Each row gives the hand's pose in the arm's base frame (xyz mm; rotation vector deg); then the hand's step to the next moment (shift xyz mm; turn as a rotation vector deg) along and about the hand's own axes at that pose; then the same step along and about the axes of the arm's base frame.
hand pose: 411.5 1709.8 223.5 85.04 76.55 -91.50
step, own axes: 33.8 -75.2 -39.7 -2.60 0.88 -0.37
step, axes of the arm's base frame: -60.1 68.7 -6.6 1.49 -0.50 2.28
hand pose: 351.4 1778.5 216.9 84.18 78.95 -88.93
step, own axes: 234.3 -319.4 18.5 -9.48 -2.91 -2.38
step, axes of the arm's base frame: -349.5 128.8 -136.2 0.19 0.90 10.16
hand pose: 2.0 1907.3 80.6 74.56 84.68 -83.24
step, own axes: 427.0 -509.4 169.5 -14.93 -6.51 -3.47
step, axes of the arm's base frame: -626.5 -22.0 -278.4 -1.57 1.38 16.52
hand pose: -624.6 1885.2 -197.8 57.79 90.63 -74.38
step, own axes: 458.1 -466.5 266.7 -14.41 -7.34 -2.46
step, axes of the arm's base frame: -559.0 -295.1 -314.7 -2.41 0.30 16.18
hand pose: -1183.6 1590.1 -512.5 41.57 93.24 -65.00
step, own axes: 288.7 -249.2 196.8 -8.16 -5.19 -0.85
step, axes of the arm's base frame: -236.9 -294.1 -203.8 -2.05 -0.73 9.46
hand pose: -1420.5 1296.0 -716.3 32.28 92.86 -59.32
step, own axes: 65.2 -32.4 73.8 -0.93 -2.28 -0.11
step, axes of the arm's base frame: -6.8 -88.6 -53.4 -1.58 -0.93 1.65
